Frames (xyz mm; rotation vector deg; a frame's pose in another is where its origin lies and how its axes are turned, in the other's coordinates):
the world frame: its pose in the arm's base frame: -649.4 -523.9 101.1 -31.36 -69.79 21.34
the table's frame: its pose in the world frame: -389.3 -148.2 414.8 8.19 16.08 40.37
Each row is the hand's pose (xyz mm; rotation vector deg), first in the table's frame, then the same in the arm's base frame.
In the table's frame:
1: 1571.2 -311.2 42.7 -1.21 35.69 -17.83
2: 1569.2 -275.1 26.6 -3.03 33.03 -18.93
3: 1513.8 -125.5 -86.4 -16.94 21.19 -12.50
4: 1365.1 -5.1 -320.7 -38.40 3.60 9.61
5: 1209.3 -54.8 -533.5 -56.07 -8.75 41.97
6: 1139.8 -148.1 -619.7 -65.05 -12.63 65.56
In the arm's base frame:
1: -399.4 537.9 484.8 -55.64 -16.08 19.71
2: -401.2 542.5 445.6 -55.88 -19.58 19.60
3: -391.7 504.4 254.1 -66.71 -34.07 26.62
4: -312.8 334.8 16.4 -89.28 -51.89 47.23
5: -188.1 111.4 -64.8 -115.67 -57.74 76.02
6: -111.8 -8.1 -35.4 -133.51 -52.85 96.09

